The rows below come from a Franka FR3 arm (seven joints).
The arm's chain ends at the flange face. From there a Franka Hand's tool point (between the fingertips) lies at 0.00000 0.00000 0.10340 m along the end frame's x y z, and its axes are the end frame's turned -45 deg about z.
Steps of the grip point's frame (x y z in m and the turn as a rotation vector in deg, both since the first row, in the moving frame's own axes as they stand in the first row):
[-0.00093 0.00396 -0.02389 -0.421 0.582 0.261]
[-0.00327 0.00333 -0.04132 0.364 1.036 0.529]
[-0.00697 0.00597 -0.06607 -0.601 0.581 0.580]
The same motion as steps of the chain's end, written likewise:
[0.00086 0.00366 -0.02388 0.114 0.709 0.261]
[-0.00082 0.00645 -0.04130 0.990 0.475 0.529]
[-0.00222 0.00912 -0.06606 -0.014 0.836 0.580]

